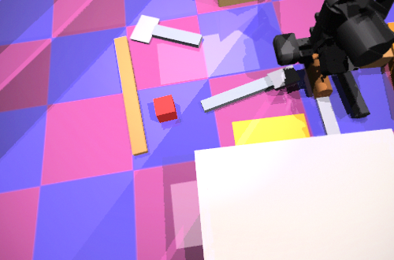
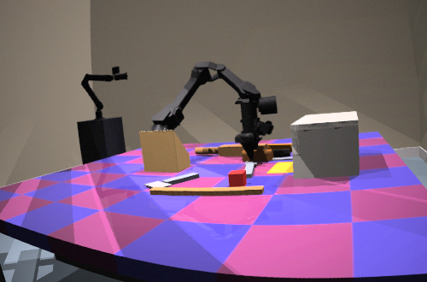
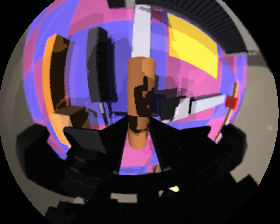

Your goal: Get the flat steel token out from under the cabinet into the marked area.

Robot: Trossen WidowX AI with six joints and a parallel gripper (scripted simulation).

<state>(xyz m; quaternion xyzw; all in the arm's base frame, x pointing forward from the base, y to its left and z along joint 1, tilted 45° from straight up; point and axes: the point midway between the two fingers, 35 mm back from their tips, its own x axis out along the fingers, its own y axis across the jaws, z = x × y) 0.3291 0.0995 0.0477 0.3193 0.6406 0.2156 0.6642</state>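
Right now the black screwdriver is 5 cm ahead of my gripper tip and 5 cm to the left of it. From my gripper tip the other things lie so: wooden block (14 cm behind, 15 cm to the left, 1 cm above); grey paddle-ended bar (1 cm ahead, 12 cm to the right); flat steel token (32 cm ahead, 9 cm to the right).
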